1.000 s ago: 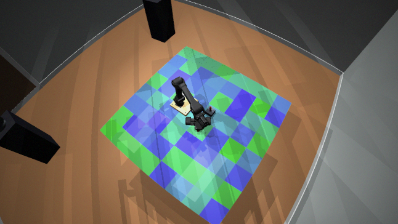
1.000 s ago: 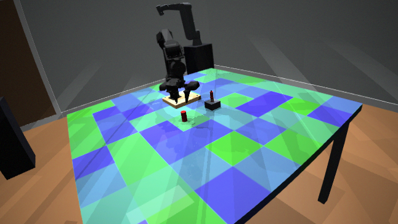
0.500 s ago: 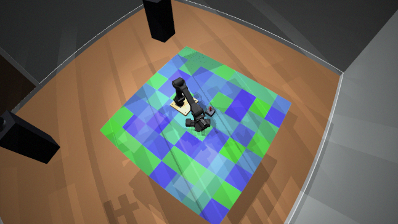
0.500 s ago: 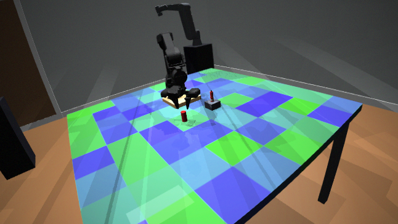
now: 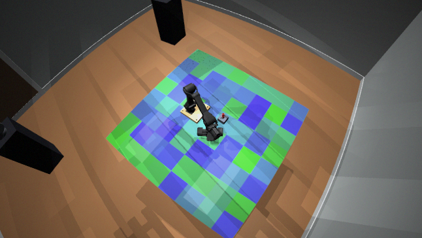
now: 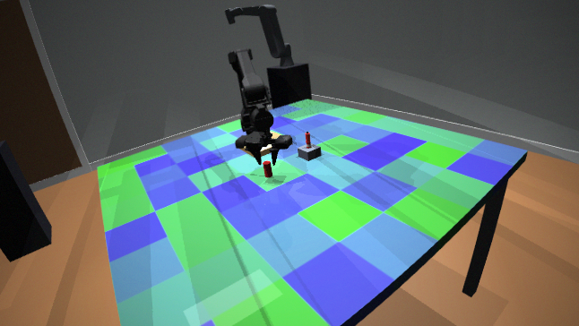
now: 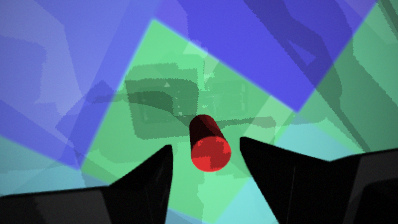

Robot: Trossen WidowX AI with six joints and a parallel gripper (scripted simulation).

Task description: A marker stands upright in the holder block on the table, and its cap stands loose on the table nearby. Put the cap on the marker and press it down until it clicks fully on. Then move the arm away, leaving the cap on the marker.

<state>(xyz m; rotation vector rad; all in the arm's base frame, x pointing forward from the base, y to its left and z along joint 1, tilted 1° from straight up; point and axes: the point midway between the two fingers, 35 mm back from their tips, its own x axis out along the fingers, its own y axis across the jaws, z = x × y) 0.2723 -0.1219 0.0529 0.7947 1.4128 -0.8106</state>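
My gripper tip is now 2 cm above the red cap. Also, from my gripper tip: dark holder block: 20 cm to the left, 3 cm below; red marker: 20 cm to the left, 3 cm above.
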